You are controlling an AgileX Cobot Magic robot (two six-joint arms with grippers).
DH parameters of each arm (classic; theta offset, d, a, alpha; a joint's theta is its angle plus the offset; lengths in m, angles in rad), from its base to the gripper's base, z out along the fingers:
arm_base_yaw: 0 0.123 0 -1.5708
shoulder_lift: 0.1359 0 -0.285 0
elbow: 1.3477 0 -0.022 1.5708
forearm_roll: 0 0.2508 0 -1.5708
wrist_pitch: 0 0 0.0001 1.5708
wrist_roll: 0 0.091 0 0
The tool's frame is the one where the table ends.
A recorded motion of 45 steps. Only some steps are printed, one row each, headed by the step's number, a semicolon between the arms.
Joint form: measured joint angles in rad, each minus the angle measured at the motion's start. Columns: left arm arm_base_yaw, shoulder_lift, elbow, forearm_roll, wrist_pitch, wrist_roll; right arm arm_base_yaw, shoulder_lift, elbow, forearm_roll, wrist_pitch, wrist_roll.
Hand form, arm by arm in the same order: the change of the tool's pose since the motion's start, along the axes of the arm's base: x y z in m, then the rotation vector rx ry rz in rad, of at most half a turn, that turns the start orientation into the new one. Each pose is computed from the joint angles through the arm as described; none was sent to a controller.
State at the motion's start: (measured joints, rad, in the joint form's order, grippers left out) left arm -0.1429 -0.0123 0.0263 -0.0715 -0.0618 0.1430; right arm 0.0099 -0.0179 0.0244 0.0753 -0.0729 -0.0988
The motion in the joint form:
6: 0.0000 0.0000 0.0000 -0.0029 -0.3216 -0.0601; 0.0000 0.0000 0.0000 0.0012 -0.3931 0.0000
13: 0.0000 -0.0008 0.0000 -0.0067 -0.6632 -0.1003; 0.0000 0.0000 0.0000 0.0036 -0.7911 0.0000
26: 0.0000 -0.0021 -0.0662 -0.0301 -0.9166 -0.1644; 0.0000 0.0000 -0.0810 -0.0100 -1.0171 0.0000
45: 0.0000 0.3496 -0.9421 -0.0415 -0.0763 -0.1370; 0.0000 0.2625 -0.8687 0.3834 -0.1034 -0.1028
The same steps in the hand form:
6: -0.0081 0.0033 0.0278 -0.1075 -0.3095 0.0056; -0.0121 -0.0027 0.0333 0.0075 -0.3919 -0.0296
13: -0.0258 0.0081 0.0528 -0.1949 -0.6433 0.0031; -0.0365 -0.0053 0.0597 0.0161 -0.7886 -0.0605
26: -0.0522 0.0148 0.0856 -0.3139 -0.9519 -0.0242; -0.0654 -0.0054 0.0923 0.0104 -1.0955 -0.0725
45: -0.0618 0.0099 0.2799 -0.2599 -0.6375 -0.0717; -0.0794 -0.0073 0.2602 0.2879 -0.6958 0.0698

